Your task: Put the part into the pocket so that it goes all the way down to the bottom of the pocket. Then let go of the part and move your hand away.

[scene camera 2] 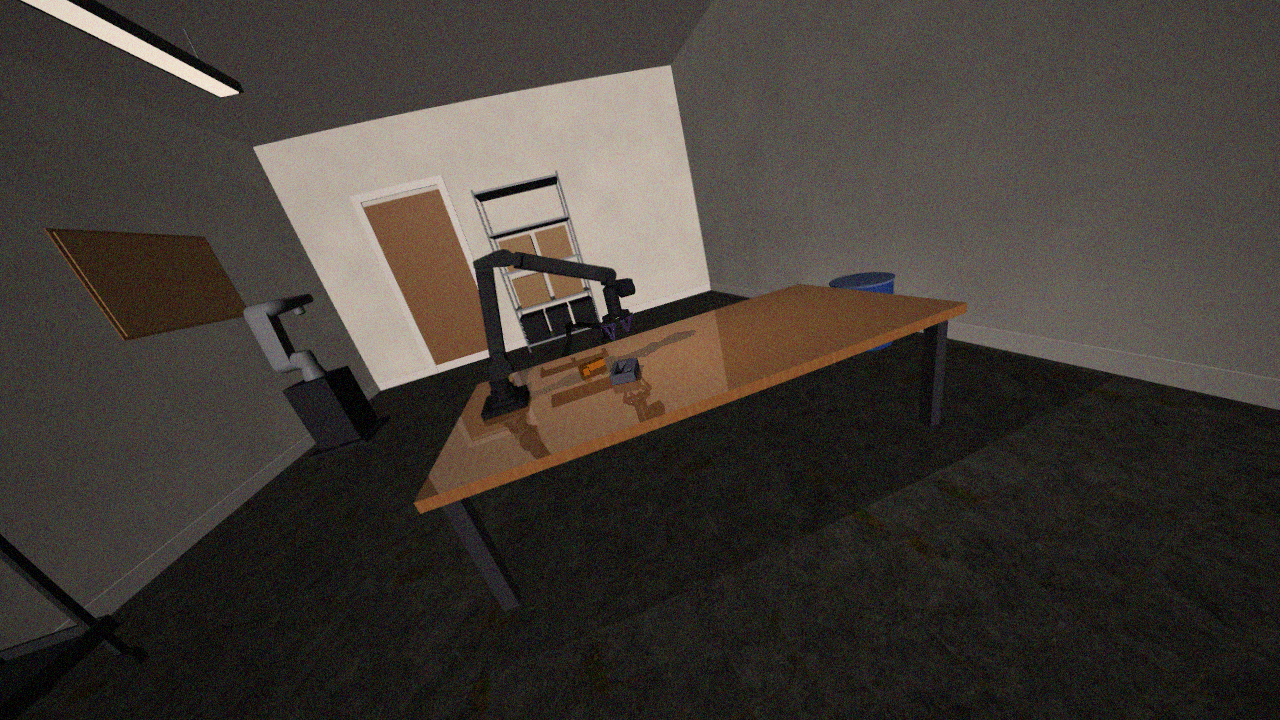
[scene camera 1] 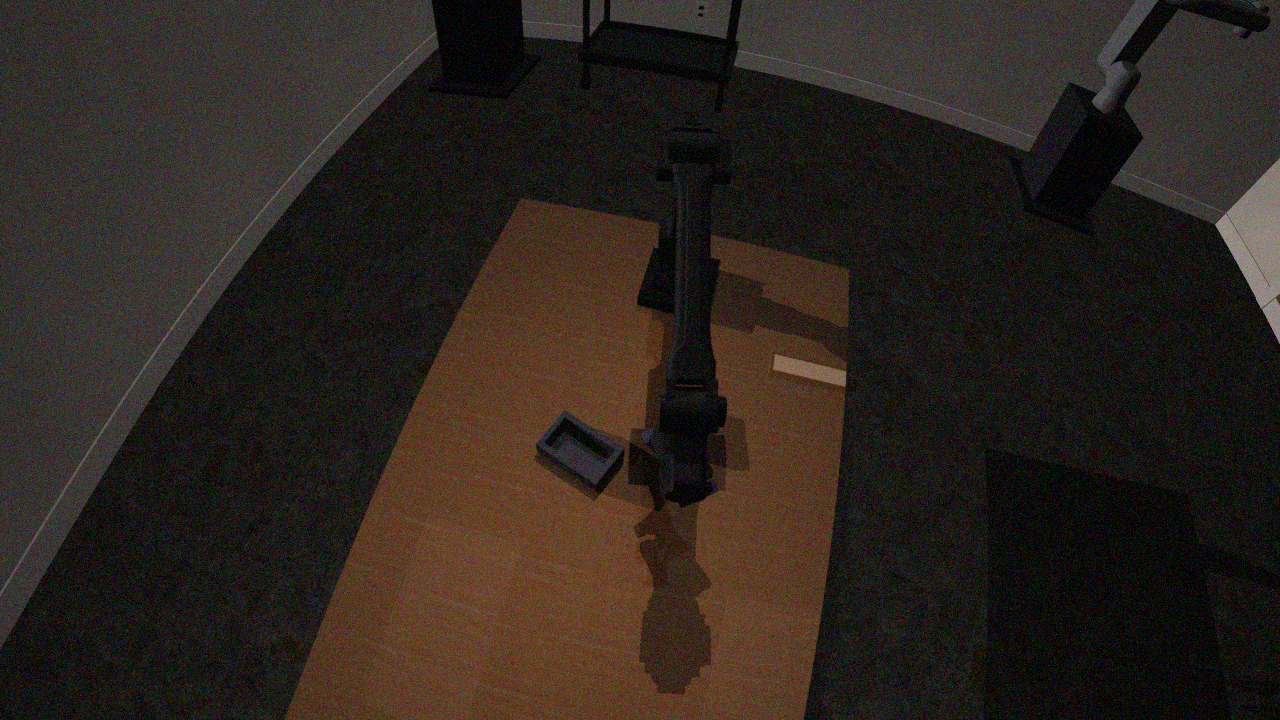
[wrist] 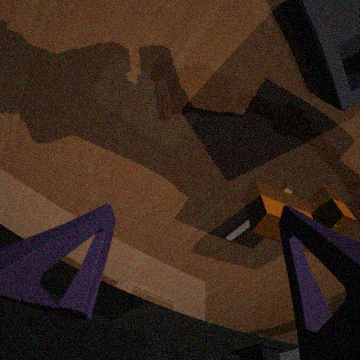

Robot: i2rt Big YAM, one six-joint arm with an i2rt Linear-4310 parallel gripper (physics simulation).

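Frame: origin at the arm's base, x ahead, y left, z up, level; millimetres.
Where they show: gripper, fingertip midpoint: (scene camera 2: pixel 620 335) (wrist: pixel 194 214); arm's base at its link origin: (scene camera 2: pixel 506 398).
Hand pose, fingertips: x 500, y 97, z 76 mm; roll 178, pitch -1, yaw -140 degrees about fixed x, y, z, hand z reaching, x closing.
Each offset is from my fingertips to the top centre of the thing. Level surfaces: height alone.
The orange part @(dx -148, dy -9, dz -74 mm) (scene camera 2: pixel 591 368) (wrist: pixel 273 205) lies on the table; in the wrist view it is partly hidden behind the right fingertip, and in scene camera 1 the arm hides it. The dark grey block with the rectangular pocket @(dx -42, dy -184, dz -68 mm) (scene camera 1: pixel 565 470) (scene camera 2: pixel 624 377) (wrist: pixel 327 30) stands on the table beside the part, pocket facing up. The pocket looks empty in scene camera 1. My gripper (scene camera 1: pixel 681 461) (scene camera 2: pixel 617 328) (wrist: pixel 194 214) is open and empty, with purple fingers, and hangs above the table. In the wrist view the part is at the right finger, not centred between the fingers.
The arm's base (scene camera 1: pixel 657 284) (scene camera 2: pixel 505 400) stands at one end of the wooden table @(dz -104 mm) (scene camera 1: pixel 429 573) (scene camera 2: pixel 805 322). A pale strip (scene camera 1: pixel 808 369) shows near the table's right edge in scene camera 1. Dark arm shadows fall across the table near the part and block.
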